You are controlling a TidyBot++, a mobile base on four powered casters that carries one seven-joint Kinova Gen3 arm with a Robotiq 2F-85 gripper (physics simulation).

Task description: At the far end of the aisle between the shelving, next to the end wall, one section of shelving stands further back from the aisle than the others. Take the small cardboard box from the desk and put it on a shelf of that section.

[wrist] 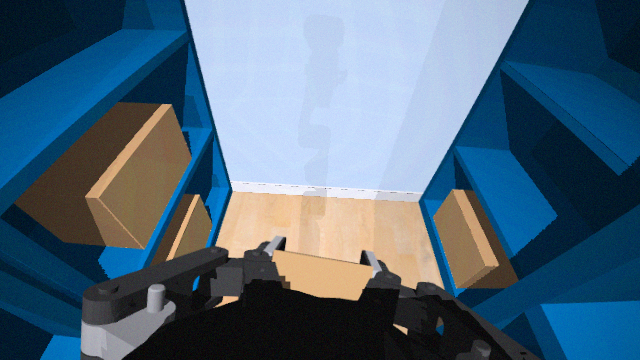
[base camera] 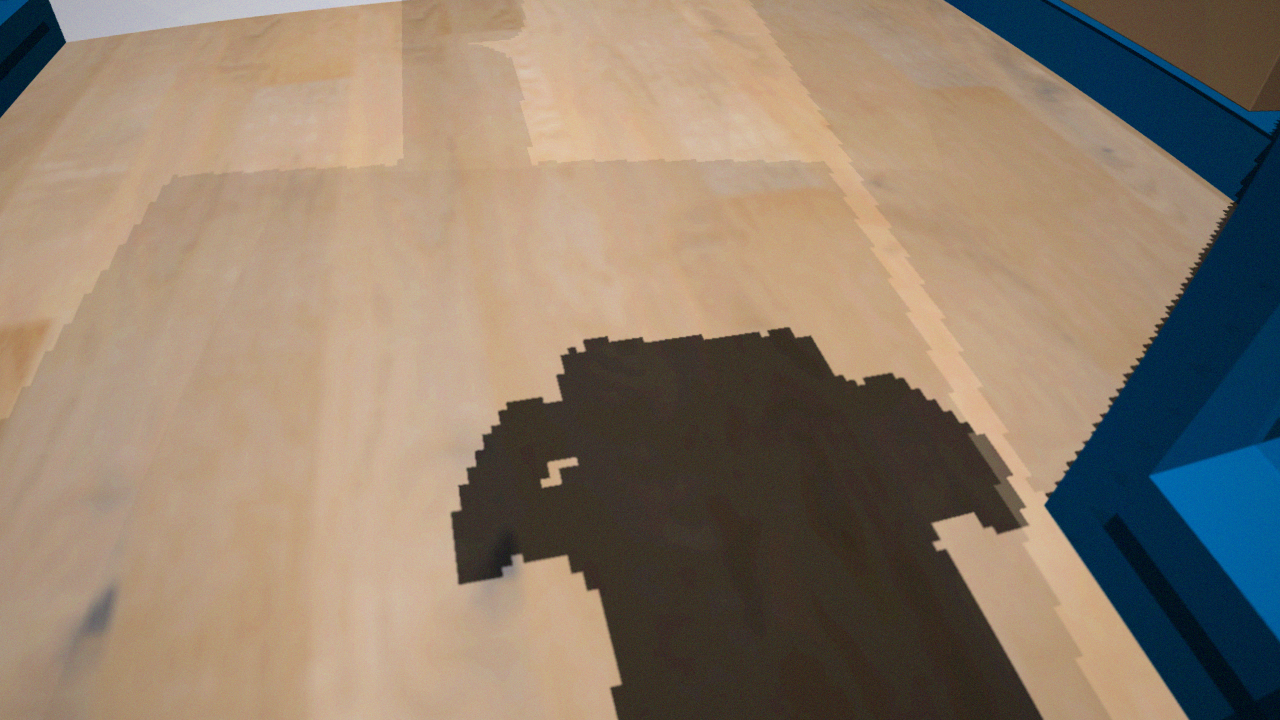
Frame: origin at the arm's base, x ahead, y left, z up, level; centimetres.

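Seen in the pictures: gripper, fingertip midpoint: [wrist: 321, 257].
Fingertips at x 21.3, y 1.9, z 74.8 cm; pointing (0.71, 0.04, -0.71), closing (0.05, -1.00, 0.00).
A point is followed by its place in that frame.
My gripper [wrist: 321, 257] @(x 21.3, y 1.9, z 74.8 cm) is shut on the small cardboard box [wrist: 327, 276] @(x 18.7, y 1.4, z 78.3 cm), whose flat tan face shows between the fingertips in the wrist view. The hand hides its lower part. The box is held up over the aisle, apart from the shelves. On the right, next to the end wall [wrist: 380, 75] @(x 125.3, y -7.3, z 45.0 cm) [base camera: 223, 10] @(x 113.8, y 48.4, z -38.3 cm), the blue section standing further back [wrist: 510, 192] @(x 100.6, y -76.6, z 13.6 cm) [base camera: 1118, 85] @(x 86.4, y -63.3, z -36.5 cm) has several shelf levels. A larger cardboard box [wrist: 462, 242] @(x 87.8, y -65.1, z -14.1 cm) [base camera: 1190, 35] @(x 82.0, y -66.1, z -28.3 cm) stands low in it. The gripper does not show in the base camera view.
The nearer right section [wrist: 565, 265] @(x 30.8, y -26.9, z 65.5 cm) [base camera: 1163, 402] @(x 29.9, y -27.1, z -28.5 cm) juts further into the aisle, its corner close at the right of the base view. Blue shelving [wrist: 100, 62] @(x 72.5, y 77.7, z 59.4 cm) [base camera: 26, 53] @(x 98.6, y 68.2, z -36.7 cm) lines the left, with larger boxes [wrist: 145, 175] @(x 56.2, y 62.5, z 31.3 cm) [wrist: 192, 225] @(x 64.0, y 63.9, z -10.1 cm) on it. The arm's dark shadow lies on the wooden floor [base camera: 358, 358] @(x 45.9, y 14.9, z -39.7 cm).
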